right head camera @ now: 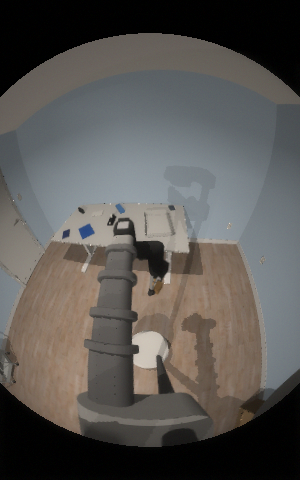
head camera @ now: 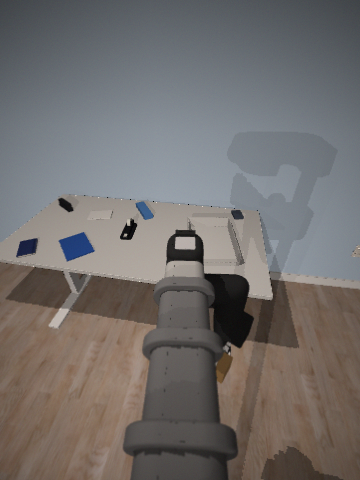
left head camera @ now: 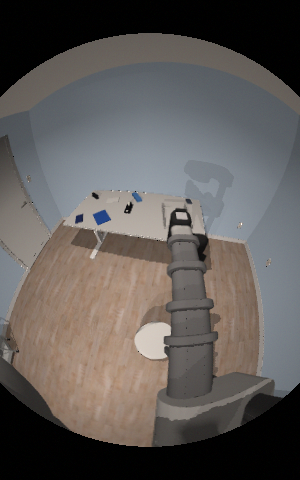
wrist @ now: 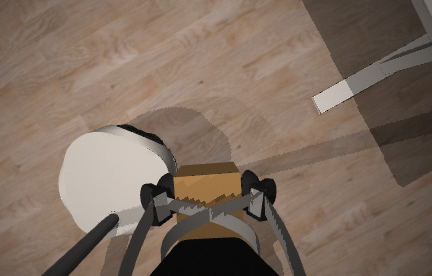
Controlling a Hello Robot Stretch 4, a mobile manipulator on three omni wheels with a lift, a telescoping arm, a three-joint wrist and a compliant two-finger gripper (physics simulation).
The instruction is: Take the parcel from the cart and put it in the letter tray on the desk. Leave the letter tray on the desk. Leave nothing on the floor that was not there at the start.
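Places are measured from the robot's base along level axes (x ahead, y left, z up), in metres.
Pixels of known places: gripper, fingertip midpoint: (right head camera: 155, 287) (head camera: 216, 368) (wrist: 208, 187); robot's base, origin of the base link: (right head camera: 147, 348) (left head camera: 154, 339) (wrist: 128, 174).
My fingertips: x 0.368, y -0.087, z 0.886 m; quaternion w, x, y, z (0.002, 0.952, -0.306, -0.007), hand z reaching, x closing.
Ahead of a thing's pixels: the offset from my fingertips to its top centre. Level surfaces: height alone.
The brown parcel @(dx -0.001, dy -0.003, dz +0.051 m) (wrist: 207, 186) (head camera: 224, 367) (right head camera: 158, 286) is between the two fingertips of my gripper (wrist: 208, 187), which is shut on it. Gripper and parcel hang over the floor, on the near side of the desk @(dz -0.193 m) (head camera: 110, 252) (left head camera: 142, 221) (right head camera: 102, 235). The pale letter tray @(dx +0.764, dy -0.053, dz -0.123 m) (head camera: 217, 245) (right head camera: 160, 223) lies on the right part of the desk top; my wrist hides part of it in the head and left head views. Part of the cart (right head camera: 6, 369) (left head camera: 7, 351) shows at the lower left edge in both side head views.
On the desk are a blue folder @(dx +0.722, dy +0.718, dz -0.185 m) (head camera: 76, 246), a dark blue book @(dx +0.694, dy +0.989, dz -0.181 m) (head camera: 27, 247), a stapler-like black item @(dx +0.872, dy +0.444, dz -0.123 m) (head camera: 128, 230), a blue box @(dx +1.109, dy +0.386, dz -0.163 m) (head camera: 144, 210) and small items. Desk leg (wrist: 332, 97) stands on the floor. A brown box (right head camera: 250, 415) is at the lower right.
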